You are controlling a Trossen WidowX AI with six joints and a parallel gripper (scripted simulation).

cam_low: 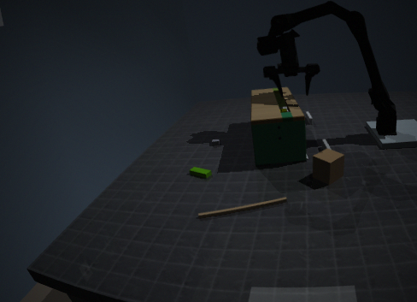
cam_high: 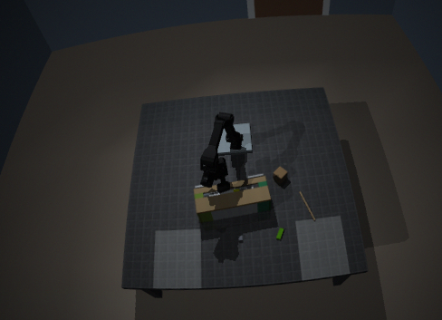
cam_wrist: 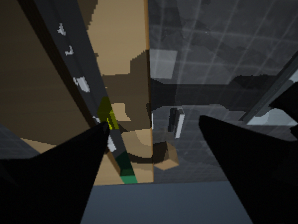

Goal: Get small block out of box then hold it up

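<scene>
Now: gripper tip 30 mm short of the box, 20 mm to the right of it and 70 mm above it. Also, from my gripper tip: yellow block (40 mm ahead, 50 mm to the left, 50 mm below); then wooden stick (40 mm ahead, 430 mm to the left, 130 mm below); then brown cube (130 mm behind, 260 mm to the left, 110 mm below).
</scene>
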